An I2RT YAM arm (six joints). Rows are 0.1 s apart.
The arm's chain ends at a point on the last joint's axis. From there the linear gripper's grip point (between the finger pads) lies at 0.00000 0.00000 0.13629 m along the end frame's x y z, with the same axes.
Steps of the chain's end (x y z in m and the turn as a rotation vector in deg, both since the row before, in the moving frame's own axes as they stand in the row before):
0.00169, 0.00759, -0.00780, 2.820, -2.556, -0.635
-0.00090, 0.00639, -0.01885, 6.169, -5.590, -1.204
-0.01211, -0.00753, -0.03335, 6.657, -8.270, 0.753
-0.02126, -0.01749, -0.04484, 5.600, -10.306, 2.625
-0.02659, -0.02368, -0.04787, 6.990, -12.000, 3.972
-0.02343, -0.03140, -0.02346, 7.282, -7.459, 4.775
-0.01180, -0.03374, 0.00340, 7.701, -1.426, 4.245
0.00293, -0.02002, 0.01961, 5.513, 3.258, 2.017
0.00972, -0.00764, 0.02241, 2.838, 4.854, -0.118
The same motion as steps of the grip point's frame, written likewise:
-0.00442, 0.00092, -0.00810, 2.820, -2.556, -0.635
-0.01430, -0.00809, -0.02029, 6.169, -5.590, -1.204
-0.03157, -0.02340, -0.03568, 6.657, -8.270, 0.753
-0.04529, -0.03127, -0.04769, 5.600, -10.306, 2.625
-0.05426, -0.04112, -0.05185, 6.990, -12.000, 3.972
-0.04034, -0.04934, -0.02571, 7.282, -7.459, 4.775
-0.01450, -0.05211, 0.00213, 7.701, -1.426, 4.245
0.01089, -0.03297, 0.01876, 5.513, 3.258, 2.017
0.02124, -0.01439, 0.02175, 2.838, 4.854, -0.118

